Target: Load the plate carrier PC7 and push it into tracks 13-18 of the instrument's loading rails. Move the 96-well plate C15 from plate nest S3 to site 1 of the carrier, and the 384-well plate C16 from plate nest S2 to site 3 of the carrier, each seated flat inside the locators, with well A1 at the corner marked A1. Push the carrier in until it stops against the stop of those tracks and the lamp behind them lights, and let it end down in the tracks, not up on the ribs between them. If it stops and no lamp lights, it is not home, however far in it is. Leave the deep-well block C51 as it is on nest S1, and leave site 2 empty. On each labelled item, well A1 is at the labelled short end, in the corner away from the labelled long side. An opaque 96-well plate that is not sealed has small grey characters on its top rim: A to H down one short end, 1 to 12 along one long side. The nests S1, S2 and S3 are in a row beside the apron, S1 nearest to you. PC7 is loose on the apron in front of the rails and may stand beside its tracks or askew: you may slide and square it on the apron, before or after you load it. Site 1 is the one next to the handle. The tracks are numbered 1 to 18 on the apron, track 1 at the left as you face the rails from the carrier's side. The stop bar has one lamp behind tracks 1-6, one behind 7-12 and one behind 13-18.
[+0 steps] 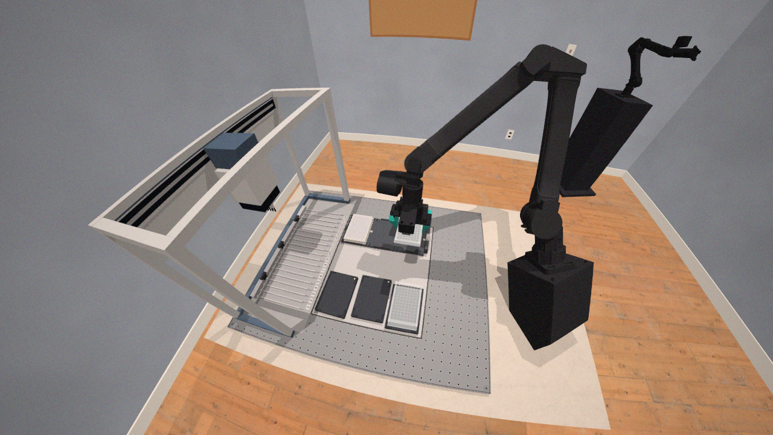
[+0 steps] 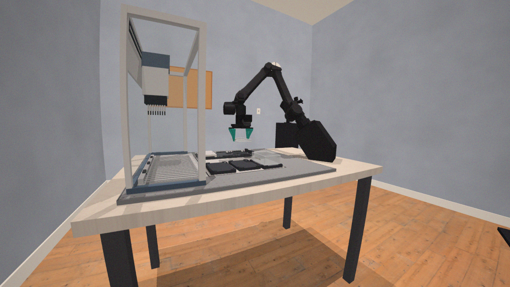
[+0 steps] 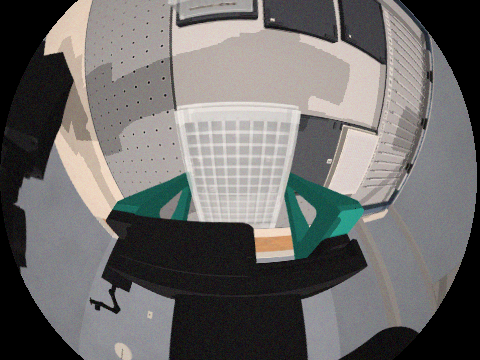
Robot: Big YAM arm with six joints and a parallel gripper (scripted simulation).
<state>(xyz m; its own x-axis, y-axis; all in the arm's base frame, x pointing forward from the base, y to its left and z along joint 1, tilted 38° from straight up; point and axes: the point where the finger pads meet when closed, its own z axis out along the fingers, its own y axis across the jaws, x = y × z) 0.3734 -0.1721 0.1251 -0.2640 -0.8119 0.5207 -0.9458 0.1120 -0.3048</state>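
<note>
Right now my hand is 8 cm short of the dark plate carrier PC7, 5 cm to the left of it and 8 cm above it. Round my hand: nest S2: 14 cm ahead, 20 cm to the left, 9 cm below; then 96-well plate C15: right at my hand; then nest S3: 25 cm ahead, 18 cm to the left, 9 cm below.
</note>
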